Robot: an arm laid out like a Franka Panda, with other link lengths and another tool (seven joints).
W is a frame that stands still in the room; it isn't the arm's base.
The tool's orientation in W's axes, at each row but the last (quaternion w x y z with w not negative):
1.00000 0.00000 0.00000 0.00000
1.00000 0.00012 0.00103 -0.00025
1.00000 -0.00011 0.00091 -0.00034
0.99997 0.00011 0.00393 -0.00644
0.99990 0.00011 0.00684 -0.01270
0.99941 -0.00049 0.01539 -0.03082
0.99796 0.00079 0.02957 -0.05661
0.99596 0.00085 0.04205 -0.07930
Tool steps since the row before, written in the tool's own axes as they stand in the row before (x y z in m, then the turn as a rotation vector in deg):
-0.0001 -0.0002 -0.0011 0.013 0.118 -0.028
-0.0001 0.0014 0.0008 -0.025 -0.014 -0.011
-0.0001 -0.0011 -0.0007 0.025 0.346 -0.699
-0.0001 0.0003 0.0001 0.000 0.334 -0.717
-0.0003 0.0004 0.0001 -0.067 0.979 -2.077
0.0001 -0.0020 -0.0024 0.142 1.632 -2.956
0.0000 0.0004 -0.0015 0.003 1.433 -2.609
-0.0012 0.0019 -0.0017 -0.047 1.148 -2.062
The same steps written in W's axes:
-0.0001 -0.0002 -0.0011 0.013 0.118 -0.028
-0.0001 0.0014 0.0008 -0.025 -0.014 -0.011
-0.0001 -0.0011 -0.0007 0.024 0.346 -0.699
-0.0001 0.0003 0.0001 -0.001 0.334 -0.717
-0.0003 0.0004 0.0001 -0.071 0.981 -2.076
-0.0001 -0.0020 -0.0024 0.151 1.620 -2.962
0.0000 0.0004 -0.0015 0.011 1.436 -2.607
-0.0010 0.0021 -0.0016 -0.037 1.158 -2.056

